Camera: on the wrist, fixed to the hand. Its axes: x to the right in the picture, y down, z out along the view.
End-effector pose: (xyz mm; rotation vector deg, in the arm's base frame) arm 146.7 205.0 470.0 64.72 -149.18 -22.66
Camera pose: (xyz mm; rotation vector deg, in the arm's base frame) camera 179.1 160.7 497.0 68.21 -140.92 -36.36
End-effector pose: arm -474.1 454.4 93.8 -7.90 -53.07 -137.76
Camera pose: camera -504.6 444.9 41.6 -9.19 -41.65 -147.41
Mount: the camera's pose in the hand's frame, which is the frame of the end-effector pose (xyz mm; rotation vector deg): 15.3 -41.2 -42.6 -10.37 0.21 -5.38
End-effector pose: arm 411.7 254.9 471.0 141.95 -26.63 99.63
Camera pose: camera 389.8 301.1 504.7 133.58 -27.19 91.14
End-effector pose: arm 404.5 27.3 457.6 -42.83 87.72 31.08
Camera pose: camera 405.5 -33.5 450.7 -54.72 83.37 35.23
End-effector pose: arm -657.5 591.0 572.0 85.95 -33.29 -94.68
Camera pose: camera -626.4 609.7 522.7 81.14 -20.23 -98.81
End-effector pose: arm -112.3 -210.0 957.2 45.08 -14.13 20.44
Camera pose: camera -78.2 -202.5 906.9 35.36 -13.42 13.95
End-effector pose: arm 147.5 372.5 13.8 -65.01 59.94 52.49
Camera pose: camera 183.2 323.5 5.4 -75.91 52.63 54.33
